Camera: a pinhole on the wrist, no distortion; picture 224 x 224 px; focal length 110.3 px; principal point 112.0 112.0 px. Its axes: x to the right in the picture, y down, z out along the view. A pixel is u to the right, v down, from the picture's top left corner.
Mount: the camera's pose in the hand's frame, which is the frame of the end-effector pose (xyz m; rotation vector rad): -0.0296 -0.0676 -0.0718 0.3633 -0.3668 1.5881
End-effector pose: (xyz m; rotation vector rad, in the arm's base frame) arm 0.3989 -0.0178 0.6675 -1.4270 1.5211 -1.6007
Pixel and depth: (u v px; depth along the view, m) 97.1 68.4 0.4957
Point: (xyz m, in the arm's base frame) 0.7523 -0.2239 0.9786
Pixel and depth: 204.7 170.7 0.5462
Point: 1.0394 0.0167 0.3656
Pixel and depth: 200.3 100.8 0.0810
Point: 0.4464 0.0027 0.6963
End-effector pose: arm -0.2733 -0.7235 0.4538 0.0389 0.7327 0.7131
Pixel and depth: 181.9 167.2 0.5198
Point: -0.0849 -0.8081 1.0335
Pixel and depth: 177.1 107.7 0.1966
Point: -0.1595 -0.7461 0.5728
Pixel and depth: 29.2 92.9 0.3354
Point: 0.0780 -1.0100 0.3966
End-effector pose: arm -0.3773 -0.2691 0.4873 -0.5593 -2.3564 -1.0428
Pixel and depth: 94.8 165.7 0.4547
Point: -0.4555 -0.2930 -0.0238
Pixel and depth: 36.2 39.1 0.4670
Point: -0.9697 -0.4031 0.2351
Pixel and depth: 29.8 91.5 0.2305
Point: -0.5878 -0.4209 0.2866
